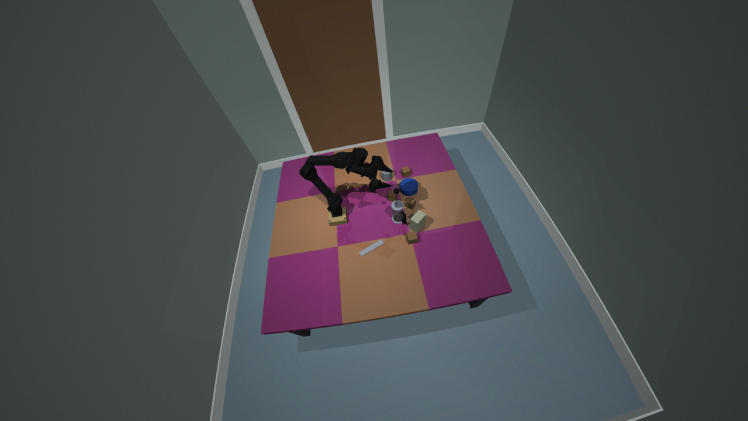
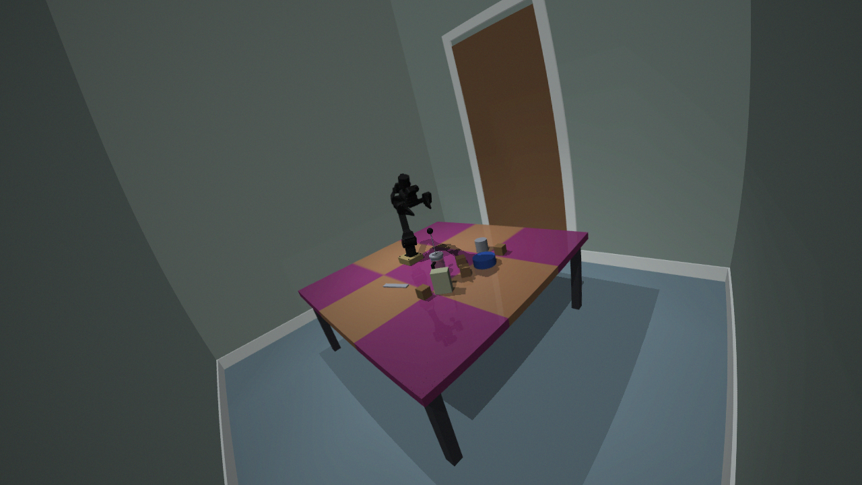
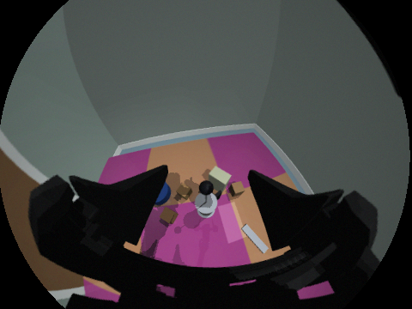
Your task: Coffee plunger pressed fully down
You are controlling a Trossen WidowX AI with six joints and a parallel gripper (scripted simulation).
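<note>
The coffee press is 30 mm ahead of my gripper tip, 20 mm to the right of it and 230 mm below it. Also, from my gripper tip: grey flat bar 170 mm behind, 160 mm to the right, 350 mm below; grey cylinder 20 mm ahead, 350 mm to the left, 320 mm below; pale green box 120 mm ahead, 90 mm to the right, 300 mm below.
</note>
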